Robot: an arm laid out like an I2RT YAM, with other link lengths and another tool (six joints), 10 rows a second.
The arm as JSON. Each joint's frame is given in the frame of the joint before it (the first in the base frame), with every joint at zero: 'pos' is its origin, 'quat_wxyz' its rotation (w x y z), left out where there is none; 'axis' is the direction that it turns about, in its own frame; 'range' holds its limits. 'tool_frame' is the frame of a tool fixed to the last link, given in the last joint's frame.
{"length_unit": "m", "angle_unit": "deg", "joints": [
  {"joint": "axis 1", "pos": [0.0, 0.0, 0.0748], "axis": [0.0, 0.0, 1.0], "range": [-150.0, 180.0]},
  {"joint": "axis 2", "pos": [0.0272, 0.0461, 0.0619], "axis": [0.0, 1.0, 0.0], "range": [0.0, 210.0]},
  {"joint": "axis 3", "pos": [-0.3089, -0.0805, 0.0], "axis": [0.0, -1.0, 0.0], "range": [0.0, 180.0]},
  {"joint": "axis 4", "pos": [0.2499, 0.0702, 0.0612], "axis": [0.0, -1.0, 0.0], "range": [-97.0, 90.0]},
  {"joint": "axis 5", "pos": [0.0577, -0.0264, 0.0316], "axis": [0.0, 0.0, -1.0], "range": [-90.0, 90.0]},
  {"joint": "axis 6", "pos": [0.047, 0.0, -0.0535], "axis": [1.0, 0.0, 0.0], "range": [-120.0, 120.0]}
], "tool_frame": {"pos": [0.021, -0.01, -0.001], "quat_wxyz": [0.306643, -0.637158, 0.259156, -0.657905]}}
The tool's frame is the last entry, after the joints.
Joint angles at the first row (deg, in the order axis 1, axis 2, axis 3, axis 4, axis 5, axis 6):
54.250, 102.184, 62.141, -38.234, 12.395, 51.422
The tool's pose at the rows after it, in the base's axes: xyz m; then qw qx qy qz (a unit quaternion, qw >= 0):
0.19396, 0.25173, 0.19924, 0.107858, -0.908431, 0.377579, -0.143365
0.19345, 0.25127, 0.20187, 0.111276, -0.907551, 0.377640, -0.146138
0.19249, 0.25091, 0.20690, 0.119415, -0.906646, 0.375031, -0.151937
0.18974, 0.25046, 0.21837, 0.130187, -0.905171, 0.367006, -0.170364
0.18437, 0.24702, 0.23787, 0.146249, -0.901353, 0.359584, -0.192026
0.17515, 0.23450, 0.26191, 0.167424, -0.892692, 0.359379, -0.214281
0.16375, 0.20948, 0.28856, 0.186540, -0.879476, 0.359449, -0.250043
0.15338, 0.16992, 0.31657, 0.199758, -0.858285, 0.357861, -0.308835
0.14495, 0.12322, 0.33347, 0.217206, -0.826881, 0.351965, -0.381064
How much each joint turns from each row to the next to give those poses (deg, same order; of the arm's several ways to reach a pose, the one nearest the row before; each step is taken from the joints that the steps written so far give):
0.058, -0.272, -0.091, -0.031, 0.109, -0.094
0.074, -0.502, 0.002, -0.051, 0.237, 0.049
0.202, -0.965, -0.002, 0.125, 0.457, -0.203
0.762, -1.826, 0.381, -0.488, 1.892, -0.437
0.922, -3.207, 0.660, -1.478, 2.198, -0.322
0.608, -5.187, -0.283, -1.920, 2.198, 0.150
-0.038, -7.223, -1.304, -2.425, 3.599, -0.733
-1.734, -9.245, -1.967, -2.443, 5.562, -3.242
-4.378, -10.777, -4.360, 2.354, 4.998, -7.480

